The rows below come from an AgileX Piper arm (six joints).
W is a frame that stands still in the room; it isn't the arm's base.
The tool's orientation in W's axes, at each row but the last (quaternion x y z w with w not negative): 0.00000, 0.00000, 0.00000, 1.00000; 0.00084, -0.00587, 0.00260, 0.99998; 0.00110, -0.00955, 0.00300, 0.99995; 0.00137, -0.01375, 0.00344, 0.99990
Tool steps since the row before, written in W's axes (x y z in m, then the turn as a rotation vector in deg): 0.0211, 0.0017, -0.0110, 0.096, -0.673, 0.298; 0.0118, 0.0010, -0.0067, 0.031, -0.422, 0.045; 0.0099, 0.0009, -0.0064, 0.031, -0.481, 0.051; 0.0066, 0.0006, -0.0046, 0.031, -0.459, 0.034
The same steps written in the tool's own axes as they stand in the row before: 0.0211, 0.0017, -0.0110, 0.096, -0.673, 0.298; 0.0117, 0.0009, -0.0068, 0.029, -0.422, 0.045; 0.0098, 0.0008, -0.0066, 0.029, -0.481, 0.051; 0.0065, 0.0005, -0.0048, 0.029, -0.459, 0.034
